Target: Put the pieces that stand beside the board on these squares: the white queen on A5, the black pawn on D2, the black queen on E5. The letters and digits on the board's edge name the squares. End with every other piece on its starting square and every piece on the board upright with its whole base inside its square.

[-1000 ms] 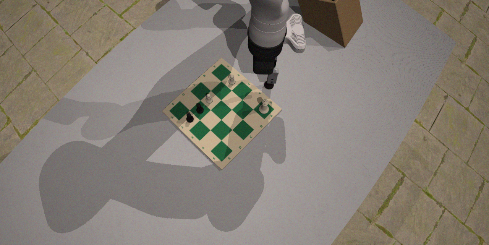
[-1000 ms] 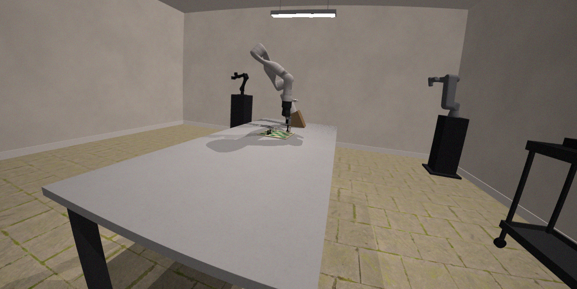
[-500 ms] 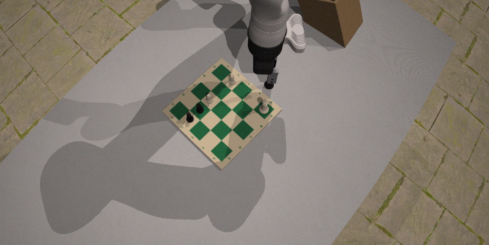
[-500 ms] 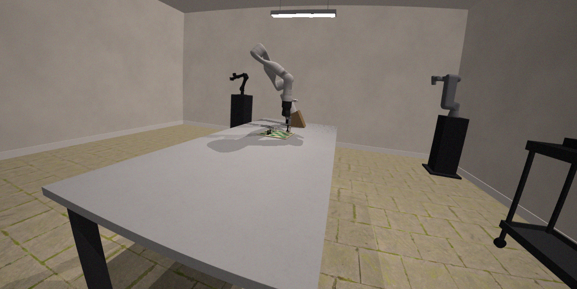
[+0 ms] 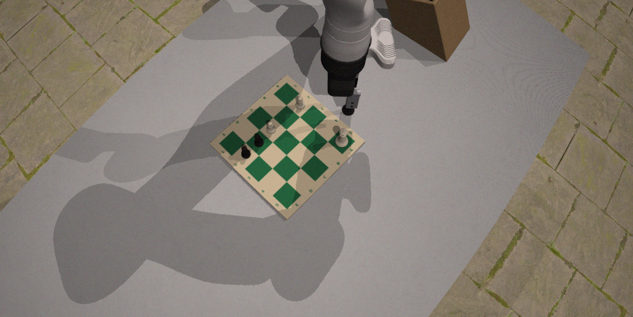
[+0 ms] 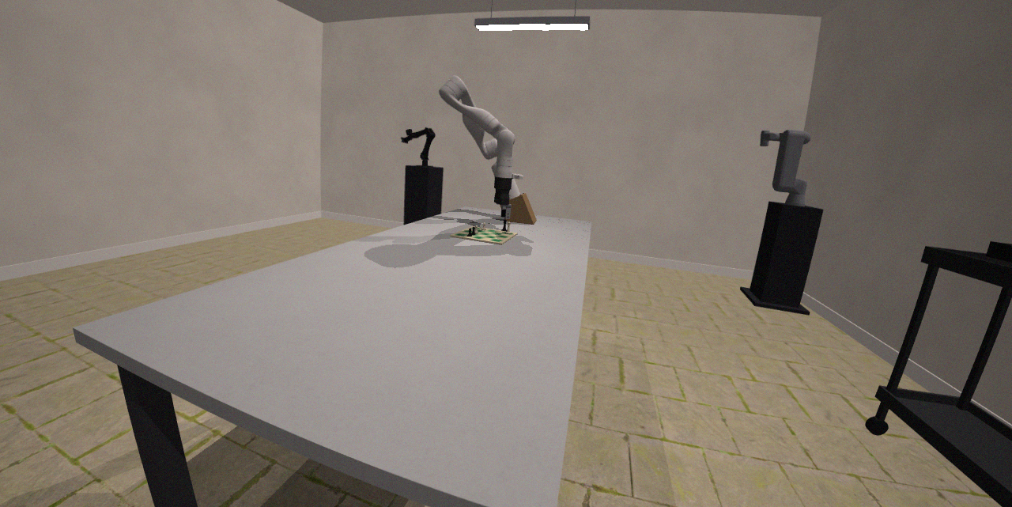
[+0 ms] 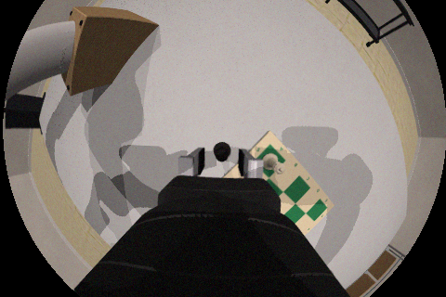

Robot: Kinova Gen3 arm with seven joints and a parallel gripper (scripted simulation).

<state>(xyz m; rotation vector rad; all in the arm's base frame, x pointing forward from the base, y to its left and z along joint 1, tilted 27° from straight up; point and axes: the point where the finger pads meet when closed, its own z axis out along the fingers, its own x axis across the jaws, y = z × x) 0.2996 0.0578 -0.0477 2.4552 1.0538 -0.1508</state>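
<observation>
Right now the black queen is 50 mm below my hand. Round my hand: chessboard 140 mm ahead, 30 mm to the right, 70 mm below; then white queen 60 mm ahead, 40 mm to the left, 50 mm below.
</observation>
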